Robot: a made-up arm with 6 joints. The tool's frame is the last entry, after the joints. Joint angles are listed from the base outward. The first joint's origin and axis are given. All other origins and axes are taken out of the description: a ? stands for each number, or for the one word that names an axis. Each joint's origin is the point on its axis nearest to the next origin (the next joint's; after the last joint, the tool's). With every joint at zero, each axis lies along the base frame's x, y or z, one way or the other. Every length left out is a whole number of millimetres.
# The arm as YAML. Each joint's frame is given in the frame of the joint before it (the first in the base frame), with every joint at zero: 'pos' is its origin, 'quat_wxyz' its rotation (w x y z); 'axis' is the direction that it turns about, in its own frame. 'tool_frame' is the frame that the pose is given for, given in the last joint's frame.
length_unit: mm
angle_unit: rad
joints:
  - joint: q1
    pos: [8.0, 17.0, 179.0]
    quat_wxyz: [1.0, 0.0, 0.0, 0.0]
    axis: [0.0, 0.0, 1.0]
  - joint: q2
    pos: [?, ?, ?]
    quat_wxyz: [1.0, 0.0, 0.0, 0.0]
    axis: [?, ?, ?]
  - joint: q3
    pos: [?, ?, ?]
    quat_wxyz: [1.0, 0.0, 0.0, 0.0]
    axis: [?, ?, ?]
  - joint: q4
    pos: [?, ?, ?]
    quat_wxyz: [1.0, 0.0, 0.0, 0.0]
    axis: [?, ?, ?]
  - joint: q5
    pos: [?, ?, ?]
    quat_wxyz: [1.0, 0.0, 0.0, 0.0]
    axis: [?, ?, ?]
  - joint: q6
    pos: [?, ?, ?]
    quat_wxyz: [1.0, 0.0, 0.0, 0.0]
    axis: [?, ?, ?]
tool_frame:
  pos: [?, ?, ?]
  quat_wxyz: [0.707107, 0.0, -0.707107, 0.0]
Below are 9 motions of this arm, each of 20 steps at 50 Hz.
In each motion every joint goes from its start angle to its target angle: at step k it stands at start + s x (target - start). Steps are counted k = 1, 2, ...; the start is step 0. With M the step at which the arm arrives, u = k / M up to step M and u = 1 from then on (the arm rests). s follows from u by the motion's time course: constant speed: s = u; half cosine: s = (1 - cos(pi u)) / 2; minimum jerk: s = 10 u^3 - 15 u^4 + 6 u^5.
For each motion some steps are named. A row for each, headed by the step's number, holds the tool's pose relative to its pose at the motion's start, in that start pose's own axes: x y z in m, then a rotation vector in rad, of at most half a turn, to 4 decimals.
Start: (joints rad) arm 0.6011 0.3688 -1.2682 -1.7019 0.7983 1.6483
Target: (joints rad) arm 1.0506 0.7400 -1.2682 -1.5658 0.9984 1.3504
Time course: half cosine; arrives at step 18
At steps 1, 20:
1: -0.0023 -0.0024 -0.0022 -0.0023 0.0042 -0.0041
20: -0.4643 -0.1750 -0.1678 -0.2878 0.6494 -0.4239

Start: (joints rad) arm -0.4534 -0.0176 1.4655 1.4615 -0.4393 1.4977
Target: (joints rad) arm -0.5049 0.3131 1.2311 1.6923 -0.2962 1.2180
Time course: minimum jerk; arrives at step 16
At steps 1, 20:
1: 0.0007 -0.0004 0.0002 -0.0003 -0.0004 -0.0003
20: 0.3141 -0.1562 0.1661 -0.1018 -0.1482 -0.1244

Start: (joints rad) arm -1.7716 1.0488 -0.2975 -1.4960 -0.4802 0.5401
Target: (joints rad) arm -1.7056 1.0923 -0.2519 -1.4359 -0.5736 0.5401
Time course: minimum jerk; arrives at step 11
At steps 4, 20:
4: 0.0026 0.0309 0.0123 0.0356 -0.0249 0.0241
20: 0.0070 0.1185 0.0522 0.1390 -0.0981 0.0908

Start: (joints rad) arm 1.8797 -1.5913 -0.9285 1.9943 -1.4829 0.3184
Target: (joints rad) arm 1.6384 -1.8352 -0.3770 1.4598 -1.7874 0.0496
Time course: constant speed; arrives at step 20
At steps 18, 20:
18: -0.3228 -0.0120 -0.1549 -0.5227 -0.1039 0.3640
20: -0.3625 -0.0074 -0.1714 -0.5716 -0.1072 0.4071

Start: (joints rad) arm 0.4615 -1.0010 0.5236 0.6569 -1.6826 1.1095
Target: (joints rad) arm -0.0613 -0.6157 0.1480 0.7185 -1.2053 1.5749
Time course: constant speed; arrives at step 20
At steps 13, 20:
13: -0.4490 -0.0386 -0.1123 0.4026 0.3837 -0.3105
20: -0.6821 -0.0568 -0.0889 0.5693 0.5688 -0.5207

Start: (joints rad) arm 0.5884 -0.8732 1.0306 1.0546 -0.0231 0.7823
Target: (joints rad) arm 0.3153 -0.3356 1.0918 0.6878 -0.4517 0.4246
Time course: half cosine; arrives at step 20
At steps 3, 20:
3: 0.0257 -0.0344 -0.0001 -0.0551 -0.0263 -0.0138
20: 0.3084 -0.6576 0.1777 -1.0648 -0.3174 -0.2586

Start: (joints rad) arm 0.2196 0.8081 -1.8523 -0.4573 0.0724 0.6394
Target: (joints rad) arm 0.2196 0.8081 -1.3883 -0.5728 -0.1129 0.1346
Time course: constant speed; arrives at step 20
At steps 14, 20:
14: -0.0193 -0.0178 -0.1678 -0.4330 0.2101 0.0688
20: -0.0437 -0.0258 -0.2365 -0.6087 0.2946 0.1319

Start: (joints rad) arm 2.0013 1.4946 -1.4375 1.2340 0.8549 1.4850
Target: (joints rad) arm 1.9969 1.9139 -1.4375 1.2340 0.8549 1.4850
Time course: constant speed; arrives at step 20
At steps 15, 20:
15: -0.2173 -0.3238 0.1048 0.2220 -0.1878 -0.1198
20: -0.3013 -0.4291 0.1141 0.2961 -0.2505 -0.1595

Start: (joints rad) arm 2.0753 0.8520 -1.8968 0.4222 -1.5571 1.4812
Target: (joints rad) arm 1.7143 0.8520 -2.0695 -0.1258 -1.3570 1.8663
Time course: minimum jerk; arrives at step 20
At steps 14, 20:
14: 0.0749 0.0047 0.0035 0.5516 0.6135 -0.1164
20: 0.0840 0.0078 0.0055 0.6416 0.7311 -0.1437

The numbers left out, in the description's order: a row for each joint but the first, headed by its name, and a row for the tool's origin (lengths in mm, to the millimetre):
q2: xyz -29.0 76.0 0.0, axis 0.0 1.0 0.0
q3: xyz 29.0 0.0 1080.0, axis 0.0 1.0 0.0
q4: xyz 27.0 0.0 370.0, axis 0.0 0.0 1.0
q5: xyz -27.0 4.0 0.0, axis 0.0 1.0 0.0
q6: xyz -5.0 0.0 180.0, axis 0.0 0.0 1.0
tool: xyz -2.0 24.0 0.0

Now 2 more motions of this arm.
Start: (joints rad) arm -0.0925 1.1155 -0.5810 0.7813 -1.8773 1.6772
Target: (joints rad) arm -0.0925 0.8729 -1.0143 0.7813 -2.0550 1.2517
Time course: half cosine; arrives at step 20
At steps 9, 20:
9: 0.1052 -0.0514 -0.1172 0.0110 -0.0631 0.2778
20: 0.2437 -0.0777 -0.2653 0.0338 -0.2511 0.6255

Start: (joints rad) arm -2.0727 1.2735 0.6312 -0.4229 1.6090 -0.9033
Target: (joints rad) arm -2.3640 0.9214 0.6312 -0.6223 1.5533 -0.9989
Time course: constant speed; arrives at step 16
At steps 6, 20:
6: -0.0827 -0.0680 -0.2062 0.1185 -0.0228 -0.0984
20: -0.1974 -0.0953 -0.5719 0.3323 -0.0054 -0.2576

